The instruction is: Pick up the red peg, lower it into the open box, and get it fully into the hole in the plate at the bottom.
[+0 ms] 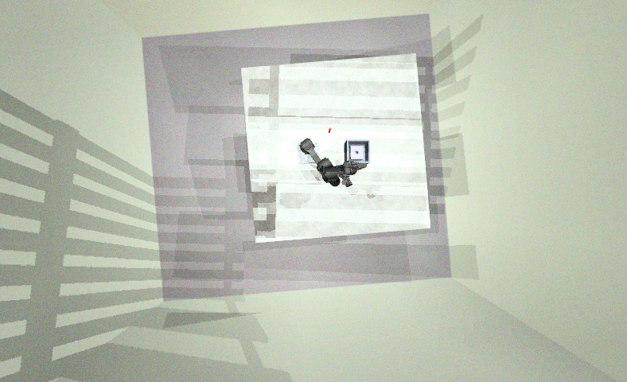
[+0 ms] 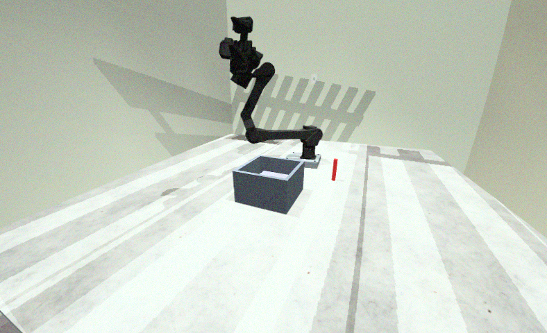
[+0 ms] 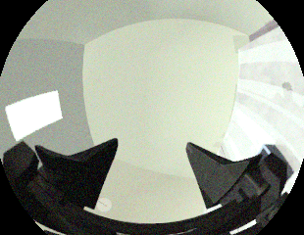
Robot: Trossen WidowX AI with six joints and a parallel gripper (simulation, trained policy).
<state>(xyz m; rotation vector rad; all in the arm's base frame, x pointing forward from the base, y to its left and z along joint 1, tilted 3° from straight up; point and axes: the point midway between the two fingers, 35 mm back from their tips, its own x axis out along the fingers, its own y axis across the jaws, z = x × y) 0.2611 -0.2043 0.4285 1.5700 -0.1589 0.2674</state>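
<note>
My gripper tip is 110 mm past the red peg, 320 mm to the right of it and 430 mm above it. Round my gripper tip: dark grey box (70 mm ahead, 140 mm to the left, 450 mm below); then pale plate (70 mm ahead, 140 mm to the left, 430 mm below).
</note>
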